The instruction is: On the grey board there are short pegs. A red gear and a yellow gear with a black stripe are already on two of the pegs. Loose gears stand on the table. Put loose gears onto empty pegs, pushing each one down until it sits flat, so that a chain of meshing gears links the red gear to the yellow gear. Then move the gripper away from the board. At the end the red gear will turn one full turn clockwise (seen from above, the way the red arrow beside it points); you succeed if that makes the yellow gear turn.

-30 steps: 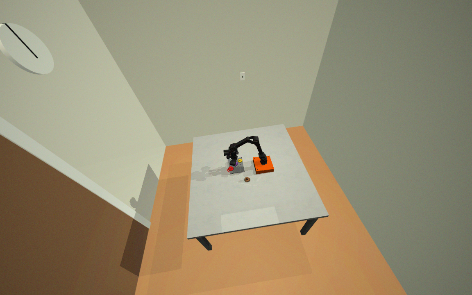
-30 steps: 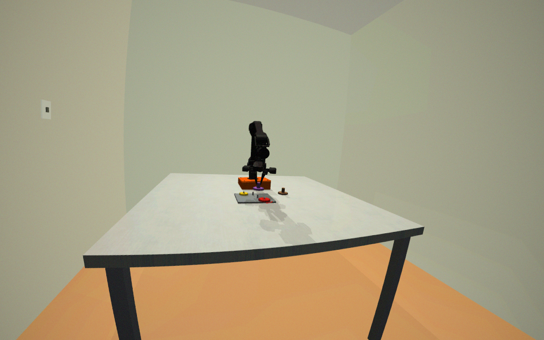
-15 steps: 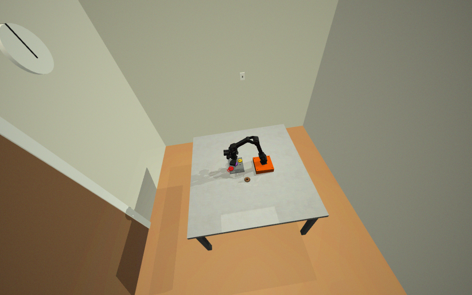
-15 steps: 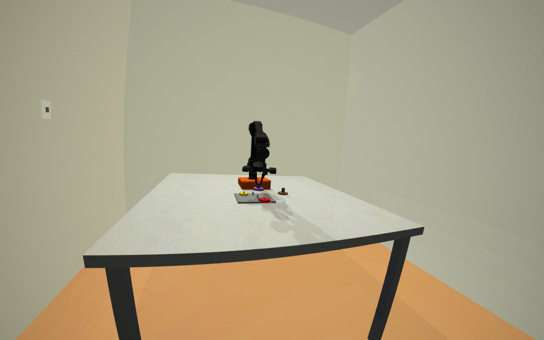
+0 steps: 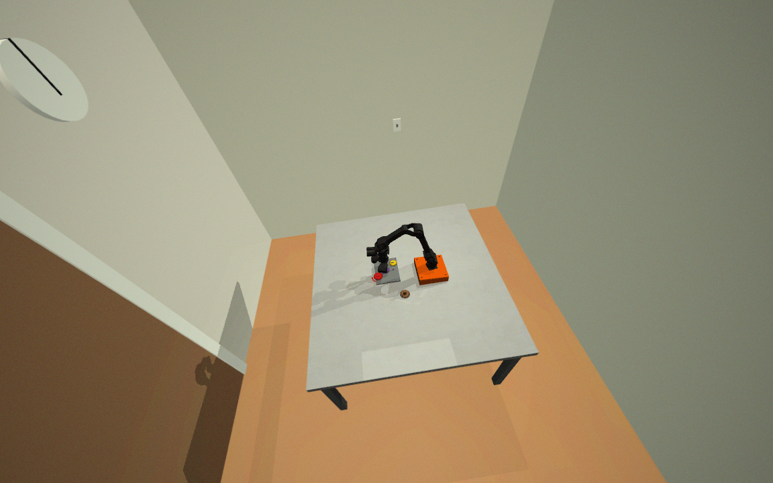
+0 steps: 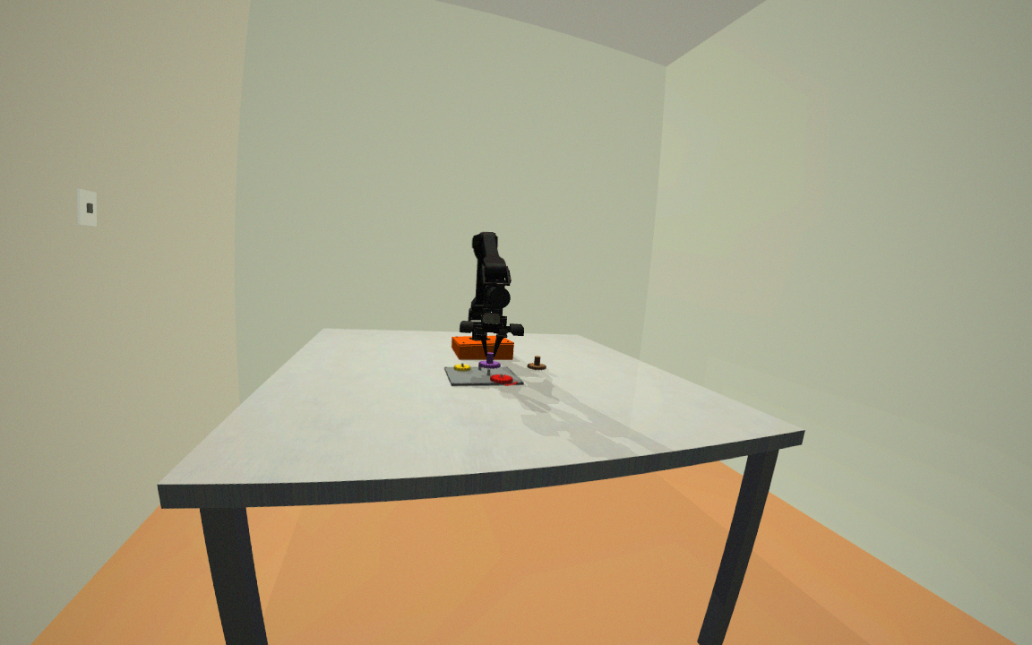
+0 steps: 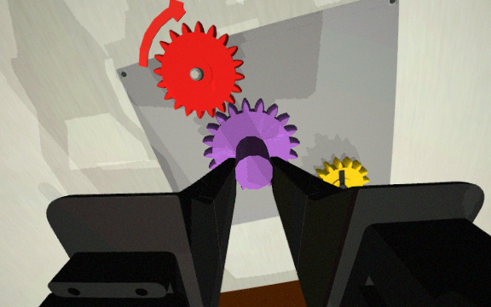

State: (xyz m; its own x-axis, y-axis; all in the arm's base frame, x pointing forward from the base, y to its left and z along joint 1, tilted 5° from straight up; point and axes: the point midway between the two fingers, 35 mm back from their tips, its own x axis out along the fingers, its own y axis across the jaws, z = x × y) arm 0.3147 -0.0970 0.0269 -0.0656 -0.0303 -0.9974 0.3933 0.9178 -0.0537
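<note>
My gripper tip is now 21 cm to the right of the brown gear, 7 cm past it and 5 cm above it. The rest, counted from my gripper tip: purple gear 1 cm below; then red gear 6 cm ahead, 5 cm below, 1 cm to the left; then yellow gear 8 cm behind, 6 cm to the right, 5 cm below.
</note>
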